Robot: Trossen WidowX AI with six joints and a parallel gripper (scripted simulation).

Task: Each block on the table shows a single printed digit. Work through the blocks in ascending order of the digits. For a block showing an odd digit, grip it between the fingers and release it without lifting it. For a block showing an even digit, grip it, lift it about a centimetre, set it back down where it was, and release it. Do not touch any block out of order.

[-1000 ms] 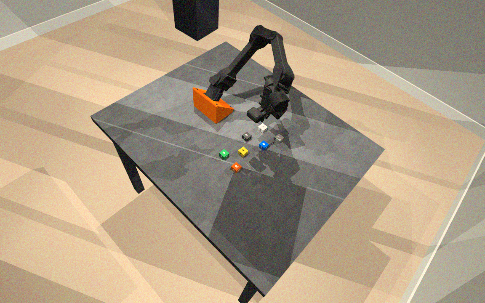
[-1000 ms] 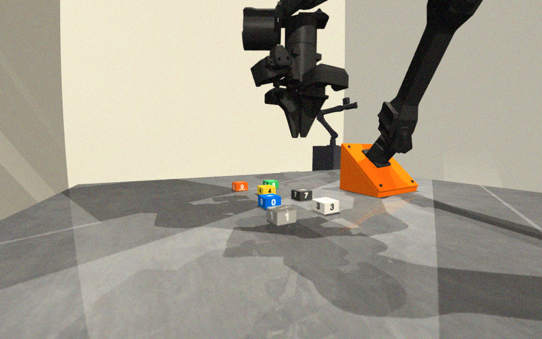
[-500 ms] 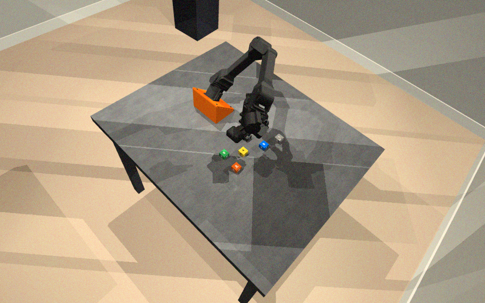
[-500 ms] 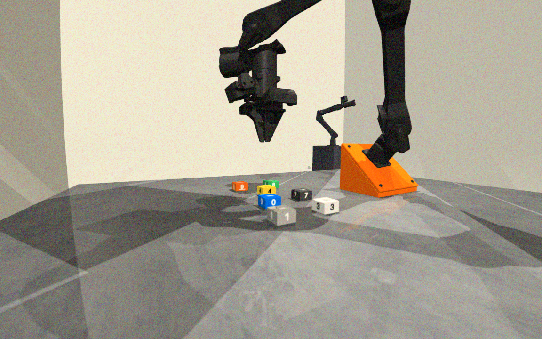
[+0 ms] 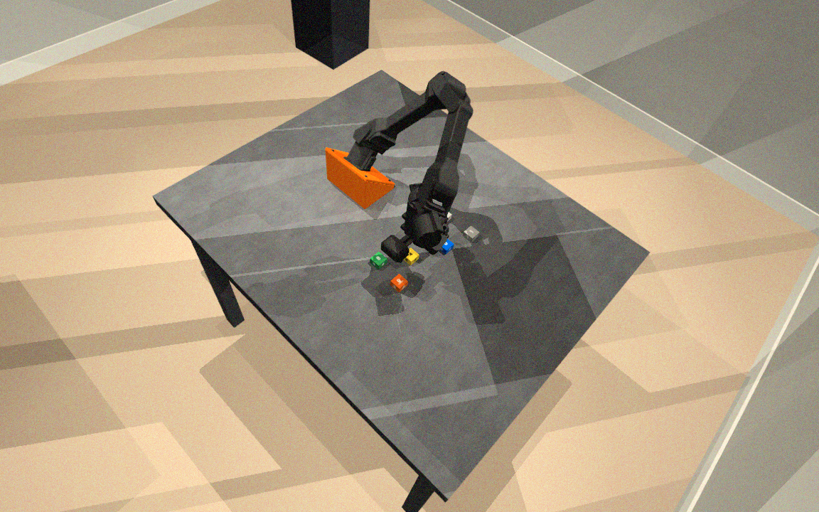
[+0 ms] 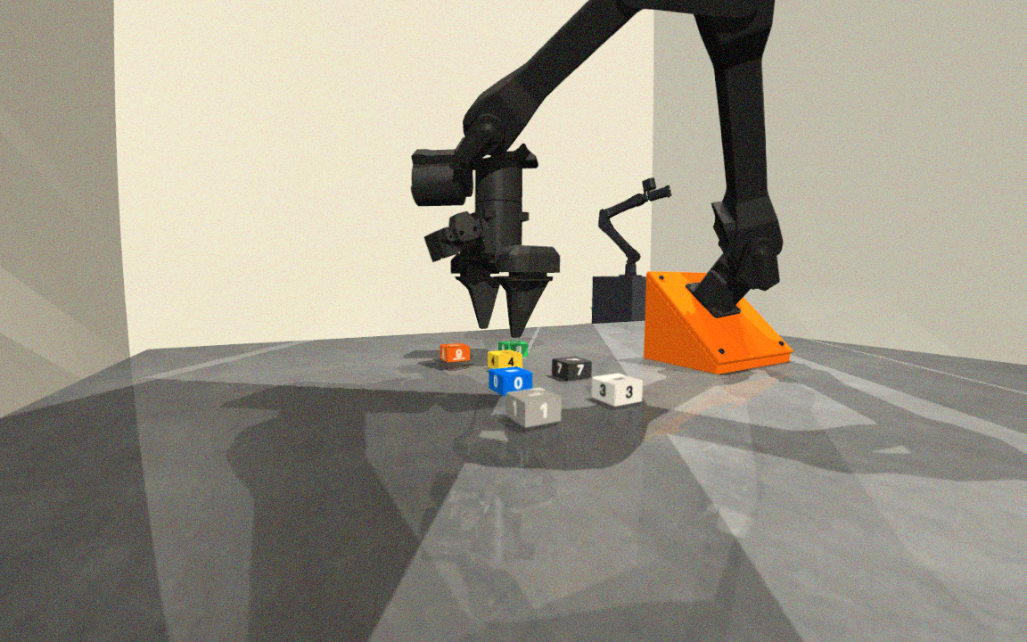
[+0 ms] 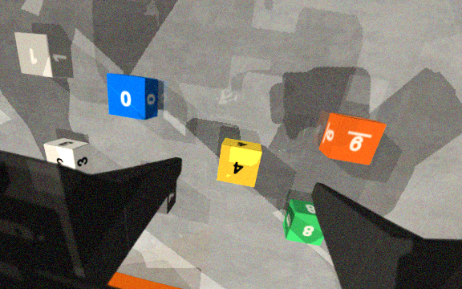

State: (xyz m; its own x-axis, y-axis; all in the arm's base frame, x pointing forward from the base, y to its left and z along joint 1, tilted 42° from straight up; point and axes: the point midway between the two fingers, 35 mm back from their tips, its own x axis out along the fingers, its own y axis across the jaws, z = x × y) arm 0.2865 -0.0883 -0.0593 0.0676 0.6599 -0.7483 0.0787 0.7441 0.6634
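The yellow 4 block is 10 mm behind my gripper tip, 10 mm to the left of it and 30 mm below it. Also, from my gripper tip: orange block: 20 mm ahead, 80 mm to the right, 30 mm below; black 7 block: 50 mm behind, 90 mm to the left, 30 mm below; green block: 60 mm behind, 60 mm to the right, 30 mm below.
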